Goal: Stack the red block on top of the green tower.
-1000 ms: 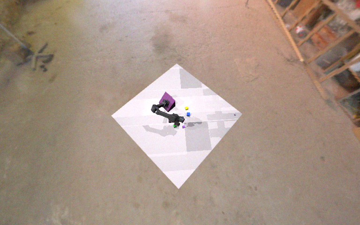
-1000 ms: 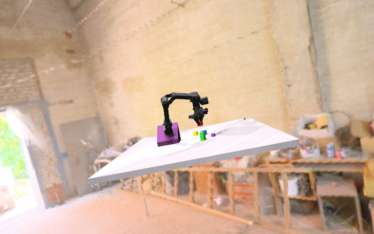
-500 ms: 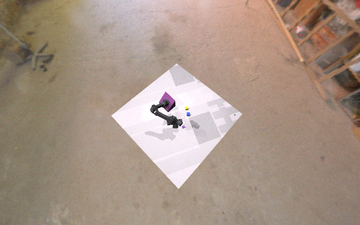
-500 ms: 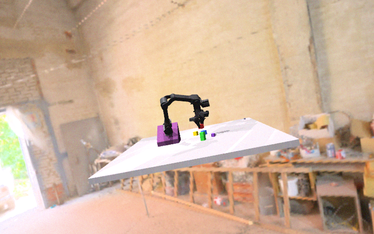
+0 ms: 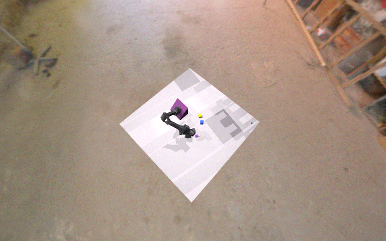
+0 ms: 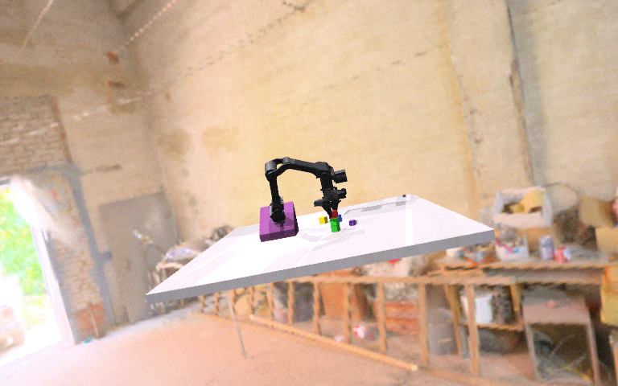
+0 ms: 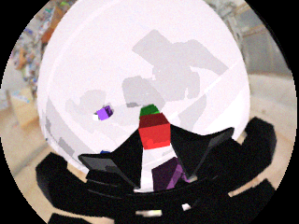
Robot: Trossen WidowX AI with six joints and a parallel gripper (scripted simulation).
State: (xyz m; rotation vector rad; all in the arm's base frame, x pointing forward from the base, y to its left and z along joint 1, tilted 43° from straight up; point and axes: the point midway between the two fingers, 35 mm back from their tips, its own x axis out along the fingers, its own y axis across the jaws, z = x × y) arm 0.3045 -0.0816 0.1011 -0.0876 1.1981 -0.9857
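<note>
Now: the red block 10 mm above my gripper tip. Round my gripper tip: small purple block 80 mm ahead, 80 mm to the left, 60 mm below; then yellow block 90 mm behind, 300 mm to the left, 60 mm below; then blue block 10 mm behind, 250 mm to the left, 60 mm below.
</note>
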